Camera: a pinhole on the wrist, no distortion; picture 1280 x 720 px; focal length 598.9 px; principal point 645.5 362.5 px. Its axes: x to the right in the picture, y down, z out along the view. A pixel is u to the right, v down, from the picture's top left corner.
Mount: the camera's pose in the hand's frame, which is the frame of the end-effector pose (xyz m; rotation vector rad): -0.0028 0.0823 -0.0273 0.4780 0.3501 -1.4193
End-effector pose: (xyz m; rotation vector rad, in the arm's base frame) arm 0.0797 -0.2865 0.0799 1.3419 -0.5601 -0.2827
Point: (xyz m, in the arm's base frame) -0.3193 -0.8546 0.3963
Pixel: 114.8 485.2
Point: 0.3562 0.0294 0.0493
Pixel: behind the camera
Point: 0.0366 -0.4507 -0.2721
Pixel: 1165.2 279.3
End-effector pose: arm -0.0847 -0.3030 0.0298 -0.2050 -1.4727 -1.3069
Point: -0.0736 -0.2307 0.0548
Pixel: 535.0 283.4
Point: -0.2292 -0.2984 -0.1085
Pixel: 1141.6 182.4
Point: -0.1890 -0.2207 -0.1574
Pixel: outside the picture
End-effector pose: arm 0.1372 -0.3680 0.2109 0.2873 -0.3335 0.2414
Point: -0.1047 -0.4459 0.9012
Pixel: 206.3 459.4
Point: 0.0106 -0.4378 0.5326
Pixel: 363.6 406.6
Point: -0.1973 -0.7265 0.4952
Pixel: 577.5 114.1
